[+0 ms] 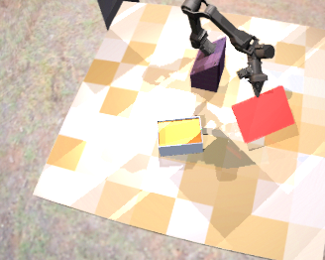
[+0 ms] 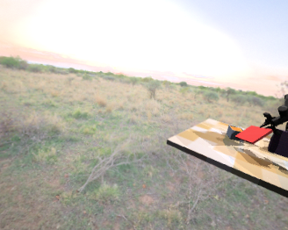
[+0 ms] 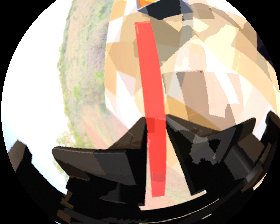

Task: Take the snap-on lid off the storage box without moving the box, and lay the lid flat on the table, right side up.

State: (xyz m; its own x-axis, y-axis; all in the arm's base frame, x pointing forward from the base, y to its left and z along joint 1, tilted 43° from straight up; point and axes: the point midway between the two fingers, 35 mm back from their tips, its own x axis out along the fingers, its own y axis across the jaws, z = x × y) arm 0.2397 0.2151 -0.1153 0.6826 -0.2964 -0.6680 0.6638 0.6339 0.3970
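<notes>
My gripper tip is now 50 mm short of the lid, 50 mm above it and 40 mm to the right of it. From my gripper tip the other things lie so: grey storage box 300 mm to the right, 160 mm below, 160 mm ahead.
</notes>
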